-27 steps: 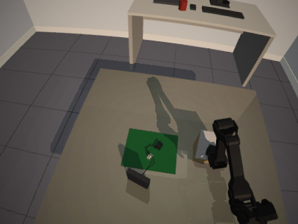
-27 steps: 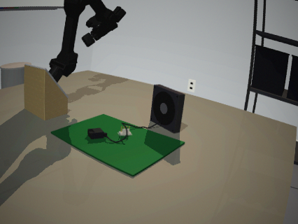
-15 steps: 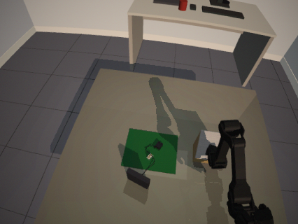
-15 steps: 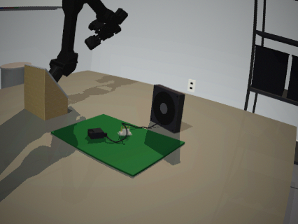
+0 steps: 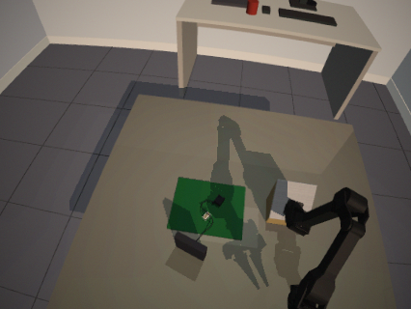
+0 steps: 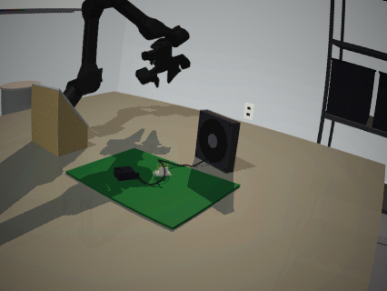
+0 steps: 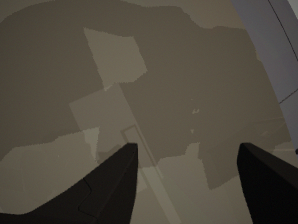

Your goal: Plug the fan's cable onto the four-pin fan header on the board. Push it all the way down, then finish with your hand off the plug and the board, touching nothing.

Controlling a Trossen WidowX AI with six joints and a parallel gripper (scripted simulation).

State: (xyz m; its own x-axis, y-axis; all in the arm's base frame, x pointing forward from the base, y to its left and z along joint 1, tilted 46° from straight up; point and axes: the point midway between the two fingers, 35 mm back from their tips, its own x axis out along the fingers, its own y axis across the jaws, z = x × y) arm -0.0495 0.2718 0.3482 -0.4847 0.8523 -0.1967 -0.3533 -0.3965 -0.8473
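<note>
Now: the black plug 45 cm to the right of my gripper tip, 36 cm ahead of it and 10 cm below it. From my gripper tip the other things lie so: black fan 41 cm ahead, 22 cm to the right, 5 cm below; green board 41 cm to the right, 40 cm ahead, 12 cm below.
</note>
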